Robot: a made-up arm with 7 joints.
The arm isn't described. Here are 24 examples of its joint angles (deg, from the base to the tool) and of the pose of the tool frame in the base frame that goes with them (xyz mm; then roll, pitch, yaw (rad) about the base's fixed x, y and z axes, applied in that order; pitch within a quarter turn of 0, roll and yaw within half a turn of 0).
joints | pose
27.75 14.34 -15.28 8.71 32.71 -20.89 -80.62 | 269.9 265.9 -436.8 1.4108 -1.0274 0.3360
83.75 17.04 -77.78 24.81 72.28 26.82 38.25 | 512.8 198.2 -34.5 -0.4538 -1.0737 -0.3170
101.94 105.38 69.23 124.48 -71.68 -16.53 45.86 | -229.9 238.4 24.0 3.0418 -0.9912 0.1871
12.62 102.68 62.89 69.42 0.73 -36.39 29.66 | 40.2 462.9 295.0 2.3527 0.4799 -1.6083
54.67 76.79 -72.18 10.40 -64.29 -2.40 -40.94 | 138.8 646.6 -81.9 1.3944 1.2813 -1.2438
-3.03 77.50 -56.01 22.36 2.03 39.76 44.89 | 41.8 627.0 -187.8 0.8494 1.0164 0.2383
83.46 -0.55 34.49 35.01 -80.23 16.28 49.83 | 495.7 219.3 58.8 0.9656 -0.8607 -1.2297
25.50 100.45 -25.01 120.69 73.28 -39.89 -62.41 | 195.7 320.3 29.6 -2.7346 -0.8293 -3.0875
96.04 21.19 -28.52 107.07 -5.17 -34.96 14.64 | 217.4 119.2 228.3 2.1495 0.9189 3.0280
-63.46 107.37 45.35 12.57 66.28 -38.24 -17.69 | 188.5 633.1 52.6 2.4952 -0.5549 -1.3535
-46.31 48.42 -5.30 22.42 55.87 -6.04 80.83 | -185.9 521.3 -305.2 -0.6334 -0.1460 0.2900
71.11 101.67 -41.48 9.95 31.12 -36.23 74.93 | -64.6 665.1 55.3 1.1698 -0.6469 -1.0029
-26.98 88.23 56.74 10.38 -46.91 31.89 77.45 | 30.6 670.9 7.3 0.4358 0.2211 0.4469
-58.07 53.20 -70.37 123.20 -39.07 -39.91 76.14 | -171.8 152.7 -187.5 2.1797 -1.2680 1.1473
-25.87 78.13 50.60 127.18 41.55 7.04 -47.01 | 162.0 311.9 52.4 2.8536 -0.6082 -2.2825
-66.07 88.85 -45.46 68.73 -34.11 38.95 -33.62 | -89.9 515.8 -213.7 -0.0700 0.6424 -2.6332
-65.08 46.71 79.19 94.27 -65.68 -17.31 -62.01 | 9.7 503.2 -45.6 2.5332 0.8647 -1.1832
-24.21 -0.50 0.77 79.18 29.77 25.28 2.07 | 81.7 145.3 -400.3 -0.4975 -0.4076 0.5280
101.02 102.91 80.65 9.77 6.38 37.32 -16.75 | -155.4 648.1 -23.4 -1.3194 0.1299 2.8825
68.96 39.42 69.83 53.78 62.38 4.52 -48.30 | 224.9 559.9 -14.1 -1.0713 0.4484 2.8347
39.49 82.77 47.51 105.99 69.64 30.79 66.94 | 30.6 384.0 210.9 1.7586 -0.5095 -2.7682
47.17 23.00 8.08 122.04 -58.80 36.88 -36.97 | 236.4 233.0 59.0 -2.7225 -0.5588 -1.5823
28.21 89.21 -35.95 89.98 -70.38 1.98 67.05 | 242.6 429.1 -36.2 0.1112 1.2036 -1.8376
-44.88 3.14 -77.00 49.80 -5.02 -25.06 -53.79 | -289.4 -11.3 -349.8 -0.1315 -0.7532 -0.4579
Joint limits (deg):
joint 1: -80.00..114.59
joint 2: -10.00..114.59
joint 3: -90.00..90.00
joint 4: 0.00..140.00
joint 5: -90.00..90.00
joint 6: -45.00..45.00
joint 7: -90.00..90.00
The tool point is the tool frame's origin. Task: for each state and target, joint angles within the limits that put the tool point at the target. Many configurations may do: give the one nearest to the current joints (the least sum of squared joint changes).
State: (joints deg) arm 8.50 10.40 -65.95 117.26 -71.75 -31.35 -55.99
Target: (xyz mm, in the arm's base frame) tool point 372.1 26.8 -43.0
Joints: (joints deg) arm 55.41 8.55 -43.37 84.45 -71.75 -31.35 -55.99
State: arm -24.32 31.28 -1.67 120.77 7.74 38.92 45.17
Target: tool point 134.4 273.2 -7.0
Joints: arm -3.07 51.48 30.73 139.88 7.74 38.92 45.17
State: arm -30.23 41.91 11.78 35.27 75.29 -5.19 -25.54
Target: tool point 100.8 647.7 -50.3
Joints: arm -6.15 83.05 11.73 26.35 75.29 -5.19 -25.54
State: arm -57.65 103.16 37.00 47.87 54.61 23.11 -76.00
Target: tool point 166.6 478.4 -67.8
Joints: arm -56.26 73.39 52.20 88.90 54.61 23.11 -76.00
